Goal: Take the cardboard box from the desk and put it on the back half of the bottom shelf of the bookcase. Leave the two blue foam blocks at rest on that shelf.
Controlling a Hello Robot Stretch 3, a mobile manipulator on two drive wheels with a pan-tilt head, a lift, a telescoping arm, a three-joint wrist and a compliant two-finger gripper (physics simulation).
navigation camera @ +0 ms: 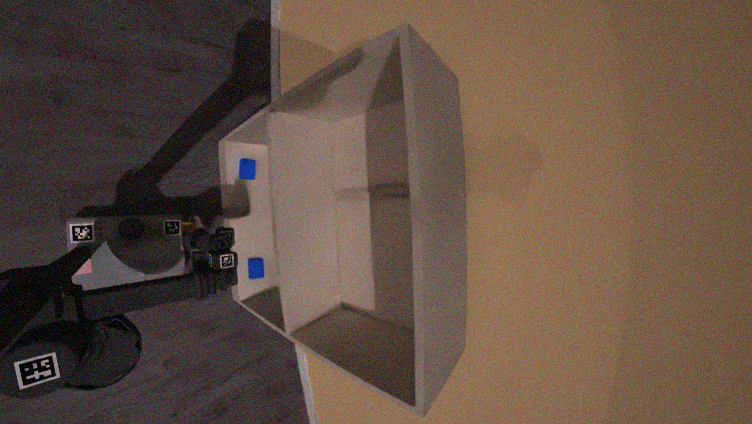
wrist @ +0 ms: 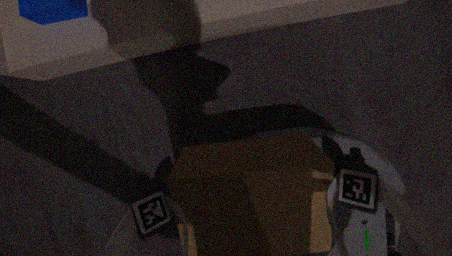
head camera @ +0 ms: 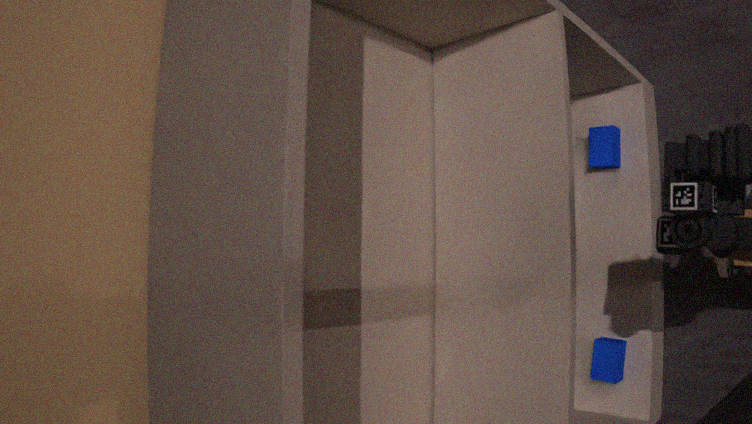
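The brown cardboard box is between the two fingers of my gripper, which is shut on it. The box is outside the bookcase, in front of the bottom shelf. In the head view a small part of the box shows at the right edge. One blue foam block rests near one end of that shelf. The other blue foam block rests near the opposite end. Their spacing leaves a shadowed stretch between them.
The middle shelf board lies above the bottom shelf and hides its back part in the head view. The bookcase stands against an orange wall. My arm reaches towards the shelf front over my base.
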